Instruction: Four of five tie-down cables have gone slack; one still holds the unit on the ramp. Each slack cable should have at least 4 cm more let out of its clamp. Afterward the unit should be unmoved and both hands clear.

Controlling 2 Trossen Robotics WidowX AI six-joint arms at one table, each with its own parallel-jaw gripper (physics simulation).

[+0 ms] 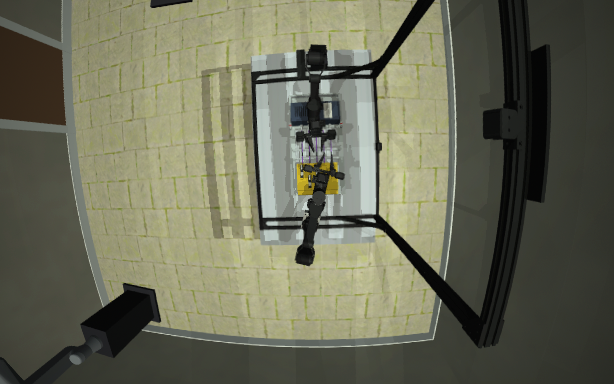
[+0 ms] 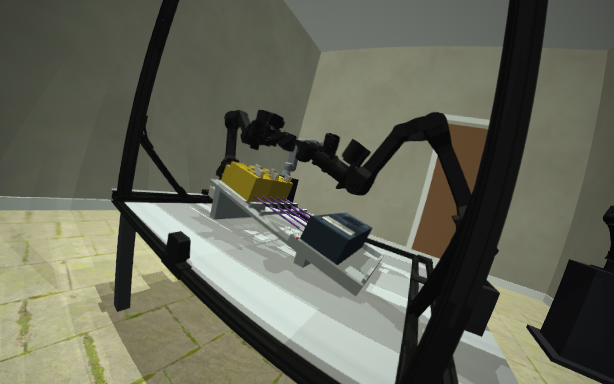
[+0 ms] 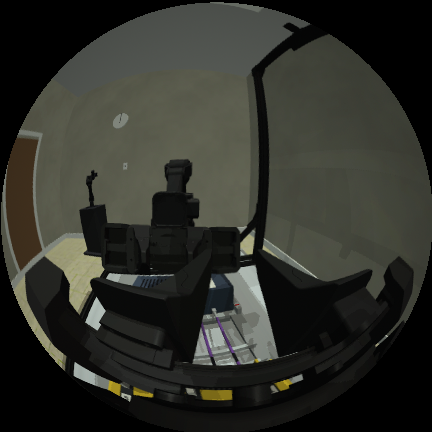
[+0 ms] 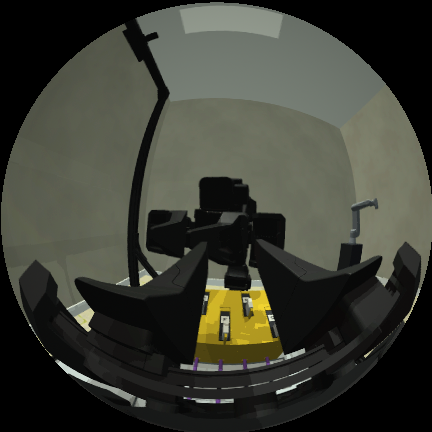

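Observation:
The dark blue unit [image 1: 296, 119] [image 2: 327, 237] [image 3: 223, 295] rests on the sloping grey ramp [image 2: 330, 270]. The yellow clamp block [image 1: 332, 188] [image 2: 245, 182] [image 4: 252, 332] sits at the ramp's upper end. White-topped clamps [image 4: 225, 325] show on its top. Purple cables [image 2: 290, 212] [image 3: 224, 334] [image 4: 220, 365] run between block and unit; which one is taut I cannot tell. My left gripper [image 1: 326, 156] is partly open and empty above the block's cable side. My right gripper [image 1: 316, 150] is partly open and empty above the cables, facing the left gripper closely.
The black frame [image 1: 258, 150] [image 2: 225, 303] [image 3: 263, 150] [image 4: 137, 190] surrounds the table [image 2: 280, 310], with uprights at its corners. The two arms reach in from opposite ends over the ramp. A black pedestal [image 3: 93, 227] with a small arm stands away from the table.

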